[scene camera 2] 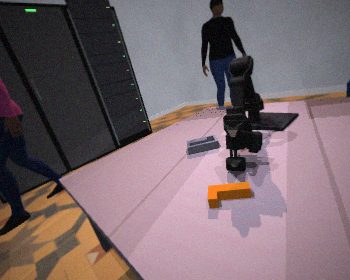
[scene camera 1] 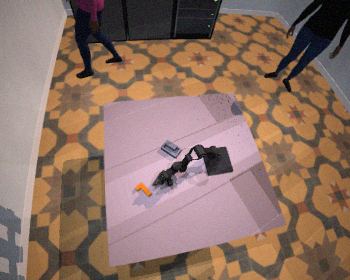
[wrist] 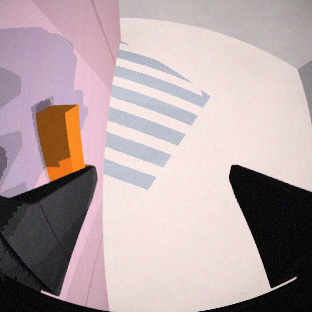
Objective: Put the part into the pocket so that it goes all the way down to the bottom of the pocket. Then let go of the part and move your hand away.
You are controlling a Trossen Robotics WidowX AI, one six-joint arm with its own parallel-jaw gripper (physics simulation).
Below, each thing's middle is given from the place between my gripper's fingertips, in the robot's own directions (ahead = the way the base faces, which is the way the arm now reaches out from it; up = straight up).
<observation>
My hand is 9 cm above the orange L-shaped block (scene camera 2: 242, 190), 7 cm short of it and 1 cm to the left of it.
</observation>
